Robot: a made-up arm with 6 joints. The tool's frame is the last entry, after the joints.
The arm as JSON. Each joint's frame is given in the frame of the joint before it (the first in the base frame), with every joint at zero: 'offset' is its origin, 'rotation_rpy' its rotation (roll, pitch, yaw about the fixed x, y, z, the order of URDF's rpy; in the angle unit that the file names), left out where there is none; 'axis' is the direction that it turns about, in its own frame. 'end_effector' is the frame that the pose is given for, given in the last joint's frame.
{
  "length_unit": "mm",
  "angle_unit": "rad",
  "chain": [
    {
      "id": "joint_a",
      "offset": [
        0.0,
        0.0,
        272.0
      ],
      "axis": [
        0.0,
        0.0,
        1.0
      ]
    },
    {
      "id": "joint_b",
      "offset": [
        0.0,
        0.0,
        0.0
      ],
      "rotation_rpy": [
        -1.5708,
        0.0,
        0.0
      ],
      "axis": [
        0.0,
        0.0,
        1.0
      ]
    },
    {
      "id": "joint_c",
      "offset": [
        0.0,
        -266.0,
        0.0
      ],
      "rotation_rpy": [
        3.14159,
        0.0,
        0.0
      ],
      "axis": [
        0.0,
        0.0,
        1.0
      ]
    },
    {
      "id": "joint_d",
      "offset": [
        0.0,
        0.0,
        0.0
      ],
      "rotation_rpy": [
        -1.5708,
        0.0,
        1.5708
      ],
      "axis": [
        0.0,
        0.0,
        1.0
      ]
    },
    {
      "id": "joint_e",
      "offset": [
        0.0,
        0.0,
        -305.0
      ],
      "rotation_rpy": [
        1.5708,
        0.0,
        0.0
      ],
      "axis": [
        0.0,
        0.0,
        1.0
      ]
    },
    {
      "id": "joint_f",
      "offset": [
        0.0,
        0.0,
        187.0
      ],
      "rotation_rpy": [
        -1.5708,
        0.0,
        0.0
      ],
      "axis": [
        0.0,
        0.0,
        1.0
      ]
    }
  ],
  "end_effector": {
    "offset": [
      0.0,
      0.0,
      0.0
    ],
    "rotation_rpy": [
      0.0,
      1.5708,
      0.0
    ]
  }
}
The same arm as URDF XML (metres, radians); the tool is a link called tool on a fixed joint. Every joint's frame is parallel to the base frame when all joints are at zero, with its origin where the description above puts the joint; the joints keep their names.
<robot name="arm">
  <link name="base"/>
  <link name="link1"/>
  <link name="link2"/>
  <link name="link3"/>
  <link name="link4"/>
  <link name="link5"/>
  <link name="link6"/>
  <link name="tool"/>
  <joint name="joint_a" type="continuous">
    <parent link="base"/>
    <child link="link1"/>
    <origin xyz="0.0000 0.0000 0.2720"/>
    <axis xyz="0 0 1"/>
  </joint>
  <joint name="joint_b" type="continuous">
    <parent link="link1"/>
    <child link="link2"/>
    <origin xyz="0.0000 0.0000 0.0000"/>
    <axis xyz="0 1 0"/>
  </joint>
  <joint name="joint_c" type="continuous">
    <parent link="link2"/>
    <child link="link3"/>
    <origin xyz="0.0000 0.0000 0.2660"/>
    <axis xyz="0 -1 0"/>
  </joint>
  <joint name="joint_d" type="continuous">
    <parent link="link3"/>
    <child link="link4"/>
    <origin xyz="0.0000 0.0000 0.0000"/>
    <axis xyz="-1 0 0"/>
  </joint>
  <joint name="joint_e" type="continuous">
    <parent link="link4"/>
    <child link="link5"/>
    <origin xyz="0.3050 0.0000 0.0000"/>
    <axis xyz="0 -1 0"/>
  </joint>
  <joint name="joint_f" type="continuous">
    <parent link="link5"/>
    <child link="link6"/>
    <origin xyz="0.0000 -0.1870 0.0000"/>
    <axis xyz="-1 0 0"/>
  </joint>
  <joint name="tool_joint" type="fixed">
    <parent link="link6"/>
    <child link="tool"/>
    <origin xyz="0.0000 0.0000 0.0000" rpy="0.0000 0.0000 0.0000"/>
  </joint>
</robot>

